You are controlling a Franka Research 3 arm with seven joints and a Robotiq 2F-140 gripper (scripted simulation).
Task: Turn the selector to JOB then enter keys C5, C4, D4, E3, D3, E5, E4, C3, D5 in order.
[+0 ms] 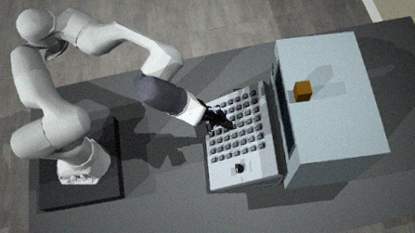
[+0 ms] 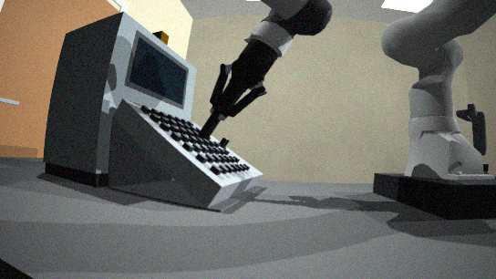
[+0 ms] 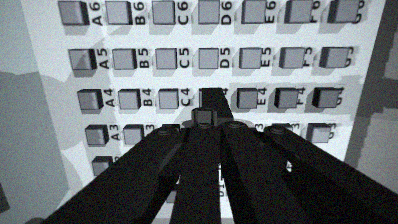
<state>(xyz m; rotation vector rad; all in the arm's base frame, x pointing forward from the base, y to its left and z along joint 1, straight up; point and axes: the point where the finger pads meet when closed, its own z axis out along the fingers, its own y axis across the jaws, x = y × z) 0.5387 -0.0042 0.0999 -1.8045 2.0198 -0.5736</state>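
Right now the E5 key is 60 mm below my hand, 30 mm to the right of it and 10 mm behind it. Round my hand: C6 key (70 mm to the right, 50 mm ahead, 20 mm below); E6 key (70 mm to the right, 60 mm below, 10 mm behind); D6 key (70 mm to the right, 40 mm below, 20 mm ahead).
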